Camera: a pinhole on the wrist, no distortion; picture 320 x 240 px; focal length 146.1 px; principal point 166.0 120.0 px. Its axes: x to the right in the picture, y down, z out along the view. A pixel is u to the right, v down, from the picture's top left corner.
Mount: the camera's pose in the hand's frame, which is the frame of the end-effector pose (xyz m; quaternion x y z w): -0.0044 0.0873 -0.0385 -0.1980 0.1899 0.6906 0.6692
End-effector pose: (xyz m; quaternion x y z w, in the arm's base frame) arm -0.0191 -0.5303 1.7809 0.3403 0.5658 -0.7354 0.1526
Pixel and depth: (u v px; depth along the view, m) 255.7 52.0 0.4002
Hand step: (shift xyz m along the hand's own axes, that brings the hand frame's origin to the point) 0.1677 0.5129 0.1723
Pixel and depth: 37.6 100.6 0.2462
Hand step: 0.0291 0.0345 0.2849
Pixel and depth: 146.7 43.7 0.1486
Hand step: 0.0708 0.1515 0.0983
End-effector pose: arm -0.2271 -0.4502 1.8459 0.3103 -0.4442 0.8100 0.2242
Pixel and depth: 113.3 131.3 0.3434
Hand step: -0.0344 0.1623 0.3185
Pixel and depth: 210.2 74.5 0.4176
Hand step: 0.1142 0.4190 0.2499
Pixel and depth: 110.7 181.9 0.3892
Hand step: -0.1729 0.1621 0.3694
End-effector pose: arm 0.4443 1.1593 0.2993 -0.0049 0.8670 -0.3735 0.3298
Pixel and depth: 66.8 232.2 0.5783
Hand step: -0.4493 0.0445 0.6587
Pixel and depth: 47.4 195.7 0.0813
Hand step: -0.0464 0.0728 0.0653
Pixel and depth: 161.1 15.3 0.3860
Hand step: 0.2650 0.2888 0.2970
